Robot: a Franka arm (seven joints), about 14 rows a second.
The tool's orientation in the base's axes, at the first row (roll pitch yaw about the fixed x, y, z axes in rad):
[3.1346, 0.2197, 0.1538]
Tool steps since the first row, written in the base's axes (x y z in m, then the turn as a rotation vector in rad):
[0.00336, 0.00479, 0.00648, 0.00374, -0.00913, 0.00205]
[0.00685, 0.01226, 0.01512, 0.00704, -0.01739, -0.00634]
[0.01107, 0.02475, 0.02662, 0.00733, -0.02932, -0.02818]
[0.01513, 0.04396, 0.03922, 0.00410, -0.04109, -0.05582]
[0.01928, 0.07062, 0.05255, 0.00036, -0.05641, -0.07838]
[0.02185, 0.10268, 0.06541, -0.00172, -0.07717, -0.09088]
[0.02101, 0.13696, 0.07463, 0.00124, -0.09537, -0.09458]
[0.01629, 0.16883, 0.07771, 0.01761, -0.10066, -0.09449]
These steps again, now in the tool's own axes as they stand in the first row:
[0.00254, -0.00417, -0.00724, 0.00180, 0.00961, -0.00243]
[0.00514, -0.01095, -0.01672, 0.00557, 0.01823, 0.00538]
[0.00858, -0.02256, -0.02935, 0.00883, 0.02991, 0.02711]
[0.01262, -0.04082, -0.04329, 0.00998, 0.04085, 0.05525]
[0.01770, -0.06643, -0.05826, 0.00900, 0.05525, 0.07869]
[0.02217, -0.09762, -0.07266, 0.00661, 0.07535, 0.09217]
[0.02448, -0.13155, -0.08286, 0.00755, 0.09377, 0.09588]
[0.02402, -0.16374, -0.08613, 0.02253, 0.10153, 0.09250]

